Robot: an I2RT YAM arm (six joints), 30 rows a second.
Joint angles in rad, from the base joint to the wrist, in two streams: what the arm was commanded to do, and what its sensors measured. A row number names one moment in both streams.
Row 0, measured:
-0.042 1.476 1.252 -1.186 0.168 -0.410
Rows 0 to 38, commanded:
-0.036 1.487 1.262 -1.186 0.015 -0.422
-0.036 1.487 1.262 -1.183 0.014 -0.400
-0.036 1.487 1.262 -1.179 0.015 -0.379
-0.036 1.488 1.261 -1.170 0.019 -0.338
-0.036 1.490 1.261 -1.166 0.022 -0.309
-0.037 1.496 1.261 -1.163 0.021 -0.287
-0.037 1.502 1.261 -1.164 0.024 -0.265
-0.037 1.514 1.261 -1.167 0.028 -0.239
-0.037 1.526 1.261 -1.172 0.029 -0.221
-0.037 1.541 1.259 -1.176 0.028 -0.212
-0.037 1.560 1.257 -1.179 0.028 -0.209
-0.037 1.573 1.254 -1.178 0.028 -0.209
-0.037 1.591 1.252 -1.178 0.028 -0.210
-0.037 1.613 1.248 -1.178 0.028 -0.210
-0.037 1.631 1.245 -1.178 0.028 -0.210
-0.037 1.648 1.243 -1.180 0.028 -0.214
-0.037 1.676 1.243 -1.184 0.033 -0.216
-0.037 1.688 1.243 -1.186 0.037 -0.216
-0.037 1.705 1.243 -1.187 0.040 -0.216
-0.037 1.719 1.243 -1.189 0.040 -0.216
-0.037 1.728 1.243 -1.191 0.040 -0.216
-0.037 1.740 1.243 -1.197 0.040 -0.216
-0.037 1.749 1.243 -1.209 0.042 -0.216
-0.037 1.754 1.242 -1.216 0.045 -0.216
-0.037 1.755 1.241 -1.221 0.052 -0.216
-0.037 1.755 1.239 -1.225 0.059 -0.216
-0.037 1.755 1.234 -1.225 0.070 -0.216
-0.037 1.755 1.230 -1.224 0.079 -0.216
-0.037 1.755 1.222 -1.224 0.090 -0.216
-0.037 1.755 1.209 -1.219 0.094 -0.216
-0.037 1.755 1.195 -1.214 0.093 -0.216
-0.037 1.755 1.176 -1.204 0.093 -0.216
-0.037 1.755 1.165 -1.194 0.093 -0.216
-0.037 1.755 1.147 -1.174 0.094 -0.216
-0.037 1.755 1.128 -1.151 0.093 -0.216
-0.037 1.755 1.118 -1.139 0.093 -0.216
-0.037 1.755 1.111 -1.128 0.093 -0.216
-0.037 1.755 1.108 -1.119 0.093 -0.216
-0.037 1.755 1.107 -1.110 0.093 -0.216
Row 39, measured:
-0.042 1.750 1.130 -1.134 0.076 -0.236
